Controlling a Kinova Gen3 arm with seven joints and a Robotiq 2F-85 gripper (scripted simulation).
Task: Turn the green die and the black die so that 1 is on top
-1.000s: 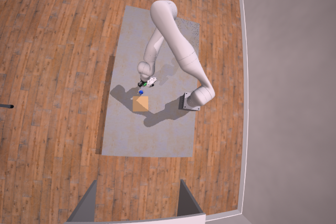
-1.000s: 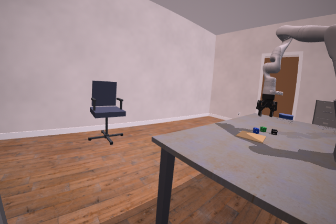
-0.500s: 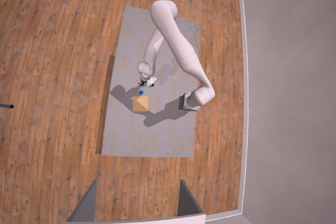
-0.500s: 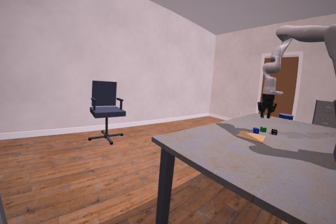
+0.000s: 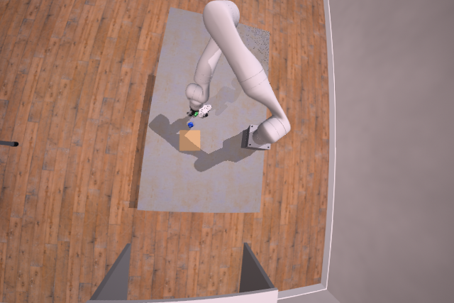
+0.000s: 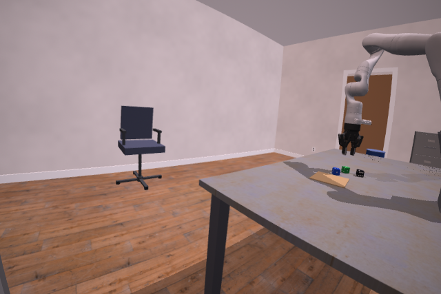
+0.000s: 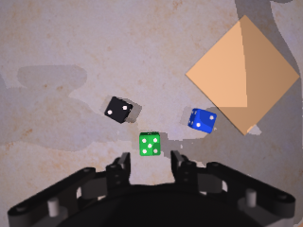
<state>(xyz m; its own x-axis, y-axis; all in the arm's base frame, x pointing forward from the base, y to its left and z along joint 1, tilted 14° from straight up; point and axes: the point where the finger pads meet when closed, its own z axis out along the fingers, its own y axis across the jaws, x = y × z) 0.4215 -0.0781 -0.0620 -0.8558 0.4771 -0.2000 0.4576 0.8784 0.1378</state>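
Right now my hand is 9 cm above the green die. Also, from my hand: black die 9 cm below, 7 cm behind, 1 cm to the right; then blue die 9 cm to the left, 9 cm below, 1 cm ahead; then tan mat 19 cm to the left, 11 cm below, 1 cm behind.
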